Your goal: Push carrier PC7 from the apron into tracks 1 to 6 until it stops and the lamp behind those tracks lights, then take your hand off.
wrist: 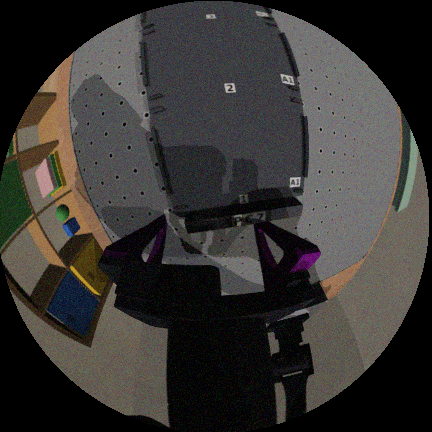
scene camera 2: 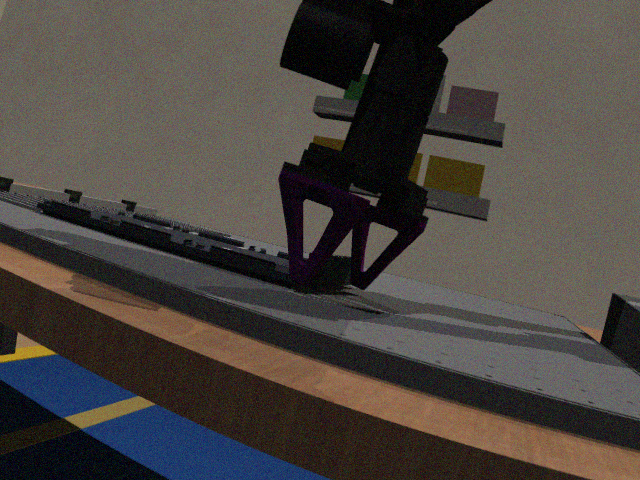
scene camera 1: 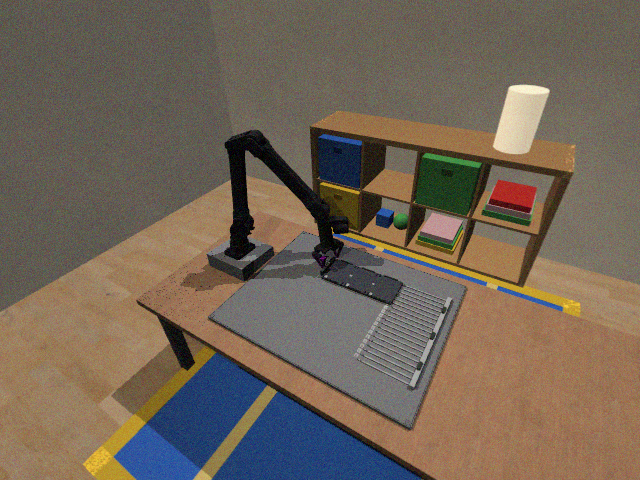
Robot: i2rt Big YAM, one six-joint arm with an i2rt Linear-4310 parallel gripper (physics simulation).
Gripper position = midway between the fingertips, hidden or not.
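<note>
Gripper (scene camera 2: 330, 285), (wrist: 210, 219): open, touching a carrier PC7 (scene camera 2: 225, 253), (wrist: 231, 141), (scene camera 1: 383, 288).
</note>
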